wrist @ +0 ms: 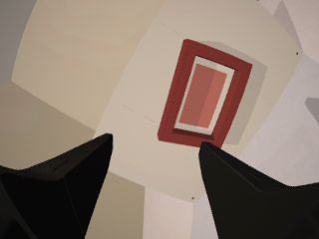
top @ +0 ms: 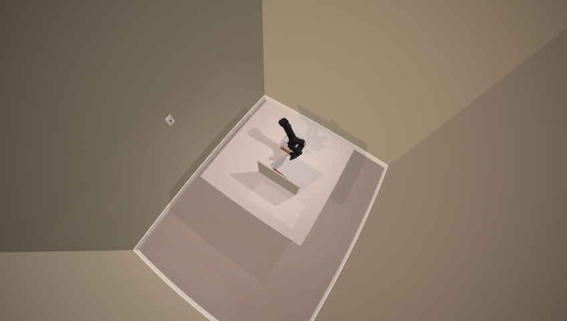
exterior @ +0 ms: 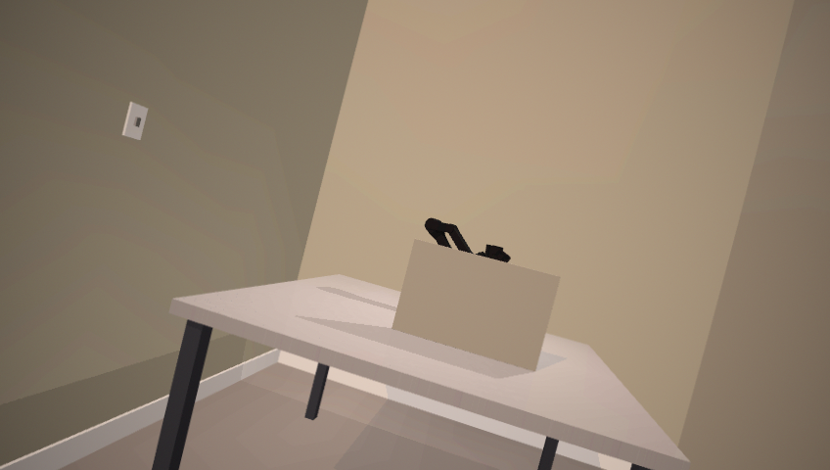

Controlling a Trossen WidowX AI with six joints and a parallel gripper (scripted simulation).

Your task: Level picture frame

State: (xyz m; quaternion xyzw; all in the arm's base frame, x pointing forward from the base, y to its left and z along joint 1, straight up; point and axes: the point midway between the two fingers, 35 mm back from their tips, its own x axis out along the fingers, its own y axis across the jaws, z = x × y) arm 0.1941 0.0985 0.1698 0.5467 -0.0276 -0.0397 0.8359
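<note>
The picture frame is 190 mm ahead of my gripper tip, 40 mm to the right of it and 90 mm below it. The rest, counted from my gripper tip: wall panel 200 mm ahead, 40 mm to the right, 100 mm below.
</note>
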